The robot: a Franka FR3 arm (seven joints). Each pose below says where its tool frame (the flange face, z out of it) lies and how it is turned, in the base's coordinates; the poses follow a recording.
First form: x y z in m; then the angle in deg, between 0 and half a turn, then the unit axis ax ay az.
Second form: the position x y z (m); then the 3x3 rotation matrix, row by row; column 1 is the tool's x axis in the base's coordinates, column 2 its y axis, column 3 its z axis. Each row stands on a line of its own. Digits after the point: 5 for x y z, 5 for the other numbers.
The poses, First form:
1: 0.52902 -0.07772 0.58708 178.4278 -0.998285 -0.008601 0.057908
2: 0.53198 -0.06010 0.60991 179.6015 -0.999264 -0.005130 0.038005
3: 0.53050 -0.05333 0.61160 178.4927 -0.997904 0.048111 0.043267
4: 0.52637 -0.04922 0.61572 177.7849 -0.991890 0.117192 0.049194
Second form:
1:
0.52902 -0.07772 0.58708
0.99315 0.01558 -0.11583
0.01876 -0.99948 0.02639
-0.11536 -0.02839 -0.99292

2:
0.53198 -0.06010 0.60991
0.99706 0.00999 -0.07599
0.01052 -0.99992 0.00656
-0.07592 -0.00734 -0.99709

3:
0.53050 -0.05333 0.61160
0.99163 -0.09714 -0.08507
-0.09487 -0.99503 0.03041
-0.08760 -0.02209 -0.99591

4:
0.52637 -0.04922 0.61572
0.96770 -0.23430 -0.09302
-0.23049 -0.97180 0.04986
-0.10208 -0.02681 -0.99441

